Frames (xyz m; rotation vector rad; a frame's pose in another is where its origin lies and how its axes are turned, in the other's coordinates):
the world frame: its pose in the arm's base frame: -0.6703 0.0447 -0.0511 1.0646 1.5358 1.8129
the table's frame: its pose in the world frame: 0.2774 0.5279 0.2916 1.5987 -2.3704 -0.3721
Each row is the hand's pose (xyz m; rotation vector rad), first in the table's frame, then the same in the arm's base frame.
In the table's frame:
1: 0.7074 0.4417 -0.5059 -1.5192 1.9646 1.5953
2: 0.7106 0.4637 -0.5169 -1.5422 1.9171 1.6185
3: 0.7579 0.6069 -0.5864 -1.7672 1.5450 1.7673
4: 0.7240 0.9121 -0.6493 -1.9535 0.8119 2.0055
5: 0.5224 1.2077 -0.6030 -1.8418 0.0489 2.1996
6: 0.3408 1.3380 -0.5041 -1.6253 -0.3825 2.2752
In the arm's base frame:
1: 0.2343 0.4344 -0.0548 0.9866 0.4966 1.7555
2: 0.2588 0.4305 -0.0536 0.9627 0.4802 1.7284
3: 0.4213 0.4016 -0.0718 0.7246 0.3788 1.5426
4: 0.6953 0.2783 0.0174 0.3873 0.1306 1.1858
5: 0.8699 0.0810 0.2639 0.1591 -0.1985 0.7965
6: 0.8856 -0.0646 0.4595 0.0818 -0.4264 0.5445

